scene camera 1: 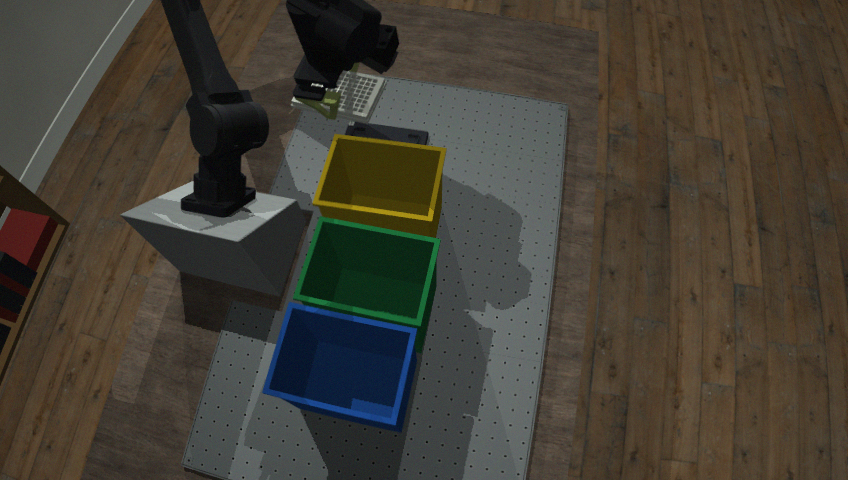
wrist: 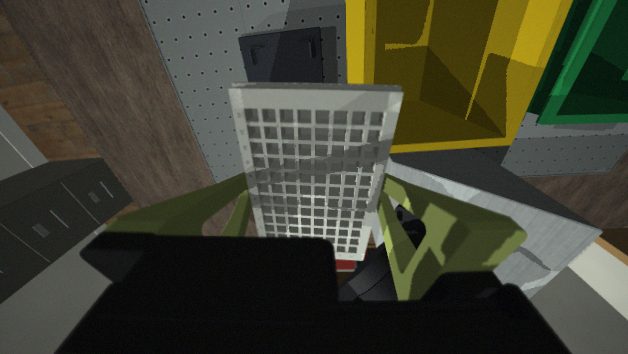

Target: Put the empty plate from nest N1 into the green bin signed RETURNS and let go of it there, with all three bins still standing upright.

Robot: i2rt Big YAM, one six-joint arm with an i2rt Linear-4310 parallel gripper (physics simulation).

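Frame: origin at the arm's base, x back, y right, z up, level; metres.
Where they show: gripper, fingertip midpoint: point(scene camera 1: 341, 96) point(wrist: 314, 177); arm's base, origin of the base link: point(scene camera 1: 219, 202).
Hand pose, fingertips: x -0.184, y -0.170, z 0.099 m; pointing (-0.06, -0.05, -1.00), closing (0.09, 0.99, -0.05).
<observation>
Each offset is from my fingertips to the top centre of the thing. Level surfaces: height alone.
The white gridded plate @(dx +0.003, dy +0.000, dz +0.019 m) point(scene camera 1: 364, 98) point(wrist: 315, 162) is held raised off the board, its wells looking empty. My gripper point(scene camera 1: 345, 90) point(wrist: 314, 177) is shut on it, with an olive finger against each long side. A dark flat nest @(dx -0.032, dy -0.053, dz -0.211 m) point(scene camera 1: 389, 132) point(wrist: 285, 57) lies bare on the board beside the yellow bin; its label cannot be read. The green bin @(dx -0.102, dy +0.255, dz -0.046 m) point(scene camera 1: 380, 255) point(wrist: 575, 119) stands upright between the yellow bin @(dx -0.085, dy +0.104, dz -0.046 m) point(scene camera 1: 386, 166) point(wrist: 356, 40) and the blue bin @(dx -0.097, dy +0.390, dz -0.046 m) point(scene camera 1: 357, 339), both upright. The green bin looks empty in the scene view; its sign does not show.
The bins stand in a row on the perforated grey board @(dz -0.225 m) point(scene camera 1: 505, 160) point(wrist: 185, 65). The grey pedestal point(scene camera 1: 238, 261) point(wrist: 500, 200) with the arm's base stands left of the bins in the scene view. The yellow bin lies nearest the plate, between it and the green bin.
</observation>
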